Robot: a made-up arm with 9 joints.
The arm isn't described. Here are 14 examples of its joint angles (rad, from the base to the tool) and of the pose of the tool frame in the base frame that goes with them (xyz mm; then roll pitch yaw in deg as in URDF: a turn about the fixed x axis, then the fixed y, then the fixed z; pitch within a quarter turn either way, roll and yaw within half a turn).
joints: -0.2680 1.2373 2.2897 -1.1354 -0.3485 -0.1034 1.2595 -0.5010 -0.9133
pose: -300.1 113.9 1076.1 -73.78 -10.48 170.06
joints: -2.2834 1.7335 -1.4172 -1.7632 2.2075 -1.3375 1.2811 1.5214 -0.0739
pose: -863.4 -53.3 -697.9 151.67 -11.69 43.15
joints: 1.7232 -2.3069 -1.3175 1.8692 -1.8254 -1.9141 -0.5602 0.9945 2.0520
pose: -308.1 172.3 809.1 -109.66 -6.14 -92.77
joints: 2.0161 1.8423 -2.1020 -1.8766 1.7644 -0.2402 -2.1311 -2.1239 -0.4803
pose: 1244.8 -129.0 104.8 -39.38 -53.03 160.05
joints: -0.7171 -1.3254 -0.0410 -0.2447 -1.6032 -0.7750 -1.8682 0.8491 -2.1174
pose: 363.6 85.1 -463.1 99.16 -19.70 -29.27
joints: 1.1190 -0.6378 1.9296 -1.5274 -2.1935 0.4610 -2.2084 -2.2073 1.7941
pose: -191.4 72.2 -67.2 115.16 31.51 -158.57
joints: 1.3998 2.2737 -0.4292 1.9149 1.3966 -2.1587 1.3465 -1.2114 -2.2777
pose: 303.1 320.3 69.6 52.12 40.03 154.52
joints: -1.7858 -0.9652 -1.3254 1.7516 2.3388 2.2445 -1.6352 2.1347 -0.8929
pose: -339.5 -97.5 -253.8 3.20 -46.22 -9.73
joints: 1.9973 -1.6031 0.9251 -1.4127 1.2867 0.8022 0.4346 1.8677 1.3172
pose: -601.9 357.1 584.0 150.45 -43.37 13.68
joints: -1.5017 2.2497 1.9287 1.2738 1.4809 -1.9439 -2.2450 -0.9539 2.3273
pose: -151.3 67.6 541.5 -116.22 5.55 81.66
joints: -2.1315 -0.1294 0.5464 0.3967 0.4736 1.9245 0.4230 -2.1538 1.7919
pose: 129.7 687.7 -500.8 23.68 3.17 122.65
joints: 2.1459 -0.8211 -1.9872 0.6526 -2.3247 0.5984 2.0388 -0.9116 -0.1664
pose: 341.9 687.9 923.1 -95.97 -20.08 -84.91
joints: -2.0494 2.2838 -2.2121 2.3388 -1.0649 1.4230 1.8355 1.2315 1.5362
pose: -182.4 153.1 -77.0 -35.74 -42.60 -143.45
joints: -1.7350 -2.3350 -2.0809 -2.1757 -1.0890 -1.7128 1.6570 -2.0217 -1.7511
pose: 133.7 -255.1 339.0 -117.31 -18.66 107.63
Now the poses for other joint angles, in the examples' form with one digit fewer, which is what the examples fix.
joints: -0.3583 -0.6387 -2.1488 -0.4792 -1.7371 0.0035 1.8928 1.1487 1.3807
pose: -251 81 44 176.0 -8.1 -167.6
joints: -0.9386 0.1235 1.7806 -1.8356 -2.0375 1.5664 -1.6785 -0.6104 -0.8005
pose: -130 292 235 -87.5 -22.8 172.6
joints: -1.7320 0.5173 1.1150 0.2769 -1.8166 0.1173 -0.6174 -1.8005 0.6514
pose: -242 110 -582 64.9 -33.6 -87.7
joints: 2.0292 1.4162 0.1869 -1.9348 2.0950 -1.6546 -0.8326 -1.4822 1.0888
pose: 1379 217 100 -40.9 -63.1 104.0
